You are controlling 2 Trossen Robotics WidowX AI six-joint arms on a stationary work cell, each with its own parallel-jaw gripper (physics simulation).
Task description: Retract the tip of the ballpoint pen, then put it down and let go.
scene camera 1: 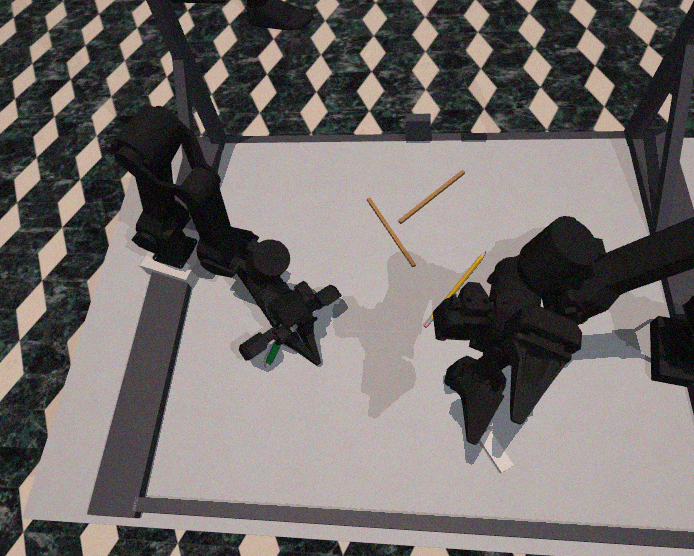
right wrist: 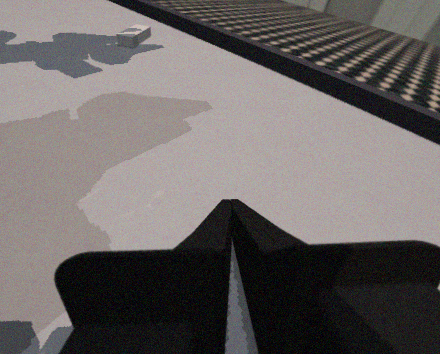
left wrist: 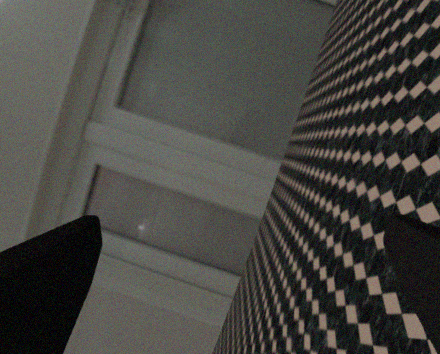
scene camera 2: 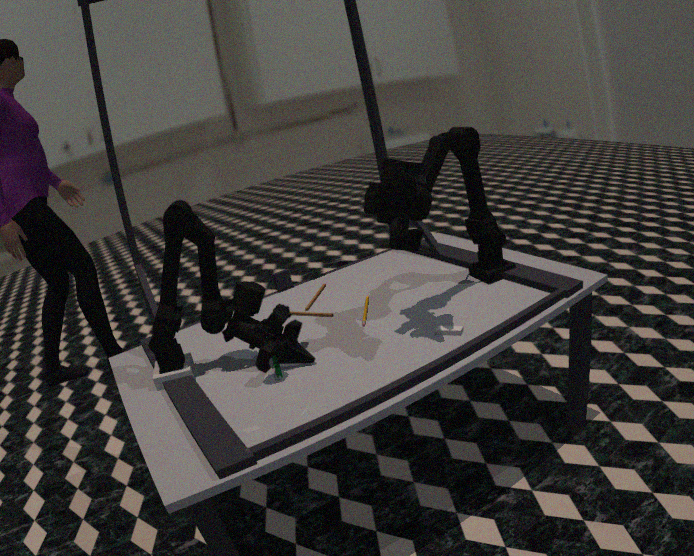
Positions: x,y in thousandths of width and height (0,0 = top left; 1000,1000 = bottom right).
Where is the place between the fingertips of my right gripper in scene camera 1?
At 459,656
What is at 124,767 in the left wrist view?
My left gripper.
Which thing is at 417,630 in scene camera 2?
My right gripper.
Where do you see a tall frame post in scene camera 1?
At 244,46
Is my left gripper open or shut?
Open.
